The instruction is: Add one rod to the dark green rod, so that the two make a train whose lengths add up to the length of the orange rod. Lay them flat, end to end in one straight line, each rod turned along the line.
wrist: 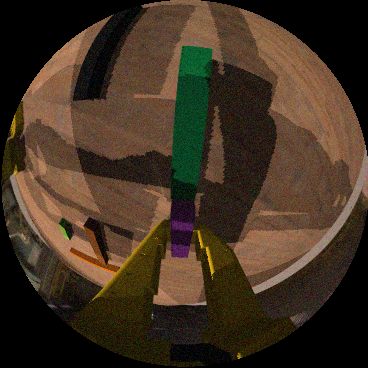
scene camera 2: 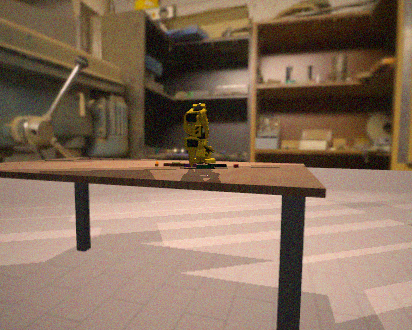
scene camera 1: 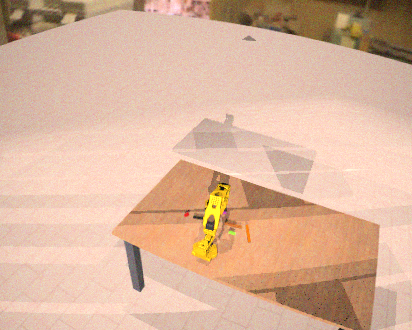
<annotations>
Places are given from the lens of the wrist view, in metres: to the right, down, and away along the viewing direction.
dark green rod (wrist: 192,90): 0.00, -0.03, 0.03
</annotations>
